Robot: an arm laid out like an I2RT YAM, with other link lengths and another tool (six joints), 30 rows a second.
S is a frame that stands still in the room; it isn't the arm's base.
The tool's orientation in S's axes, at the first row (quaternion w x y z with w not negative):
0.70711 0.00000 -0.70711 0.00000
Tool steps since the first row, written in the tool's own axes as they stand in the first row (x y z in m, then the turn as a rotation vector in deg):
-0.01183 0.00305 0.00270 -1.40 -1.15 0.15
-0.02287 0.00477 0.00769 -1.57 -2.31 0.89
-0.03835 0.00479 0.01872 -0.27 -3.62 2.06
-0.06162 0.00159 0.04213 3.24 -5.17 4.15
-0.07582 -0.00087 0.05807 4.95 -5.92 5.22
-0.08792 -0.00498 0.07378 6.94 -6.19 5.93
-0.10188 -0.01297 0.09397 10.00 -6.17 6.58
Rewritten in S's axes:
-0.00270 0.00305 -0.01183 -0.15 -1.15 -1.40
-0.00769 0.00477 -0.02287 -0.89 -2.31 -1.57
-0.01872 0.00479 -0.03835 -2.06 -3.62 -0.27
-0.04213 0.00159 -0.06162 -4.15 -5.17 3.24
-0.05807 -0.00087 -0.07582 -5.22 -5.92 4.95
-0.07378 -0.00498 -0.08792 -5.93 -6.19 6.94
-0.09397 -0.01297 -0.10188 -6.58 -6.17 10.00

